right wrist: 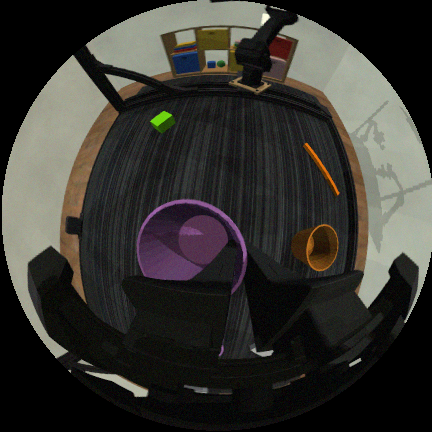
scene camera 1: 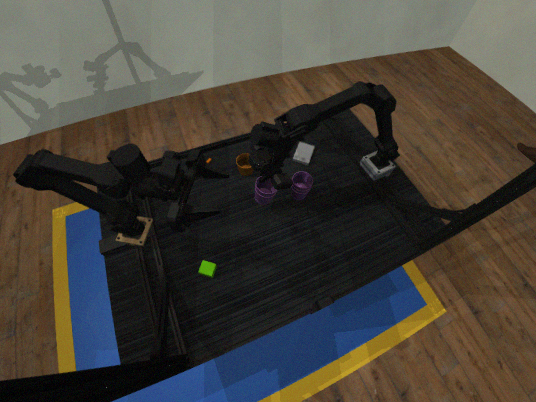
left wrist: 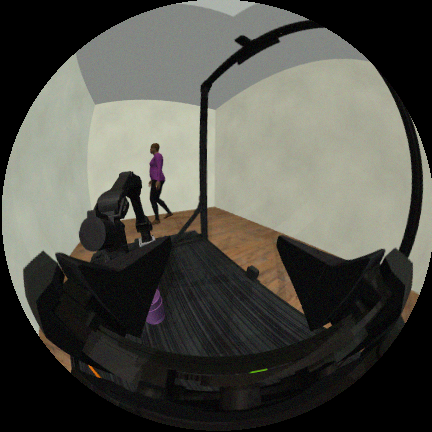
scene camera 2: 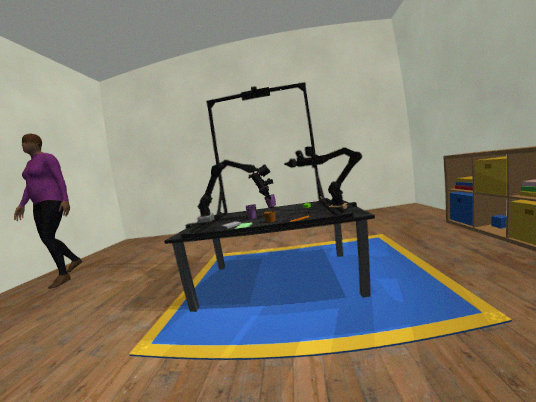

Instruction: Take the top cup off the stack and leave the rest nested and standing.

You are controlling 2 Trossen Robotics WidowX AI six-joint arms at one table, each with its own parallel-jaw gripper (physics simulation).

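Places are measured from the left arm's base along level axes (x right, y ahead, z up), in millimetres.
Pixels of known places: left gripper, between the fingertips: (scene camera 1: 224, 193) (left wrist: 224, 241) (scene camera 2: 287, 163); right gripper, between the fingertips: (right wrist: 237, 244) (scene camera 1: 259, 181) (scene camera 2: 270, 199); left arm's base, origin of its link: (right wrist: 250, 82) (scene camera 1: 134, 229) (scene camera 2: 338, 204); right arm's base, origin of its link: (scene camera 1: 379, 161) (left wrist: 146, 239) (scene camera 2: 205, 215).
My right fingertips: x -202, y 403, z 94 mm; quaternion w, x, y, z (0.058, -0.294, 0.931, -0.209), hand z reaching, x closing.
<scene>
Ahead of a thing's pixels: the offset from my right fingertips to its top centre.
My right gripper (scene camera 1: 273, 178) (scene camera 2: 269, 198) (right wrist: 237, 244) is shut on the rim wall of a purple cup {dx +29, dy +21, dz +29 mm} (scene camera 1: 264, 193) (scene camera 2: 271, 201) (right wrist: 165, 260), which is low over the table with its open end up; any gap under it is not clear. A second purple cup or nested stack (scene camera 1: 301, 186) (scene camera 2: 251, 211) stands upright apart from it, to the right in scene camera 1. Ring lines show on its side, but the number of nested cups is unclear. A purple cup {dx +30, dy +19, dz +11 mm} (left wrist: 156, 312) shows partly in the left wrist view. My left gripper (scene camera 1: 223, 195) (scene camera 2: 289, 163) (left wrist: 224, 241) is open and empty, raised above the table.
An orange cup {dx -129, dy -76, dz -62 mm} (scene camera 1: 244, 165) (scene camera 2: 270, 217) (right wrist: 322, 247) stands near the held cup. A white block {dx -259, dy +155, dz -108 mm} (scene camera 1: 303, 153) (scene camera 2: 232, 225), a pale green piece {dx -270, dy +34, dz -113 mm} (scene camera 2: 244, 225), an orange stick {dx -92, dy -256, dz -113 mm} (scene camera 2: 300, 218) (right wrist: 322, 170) and a bright green block {dx +289, dy -123, dz -95 mm} (scene camera 1: 207, 268) (scene camera 2: 307, 205) (right wrist: 162, 121) lie on the table.
</scene>
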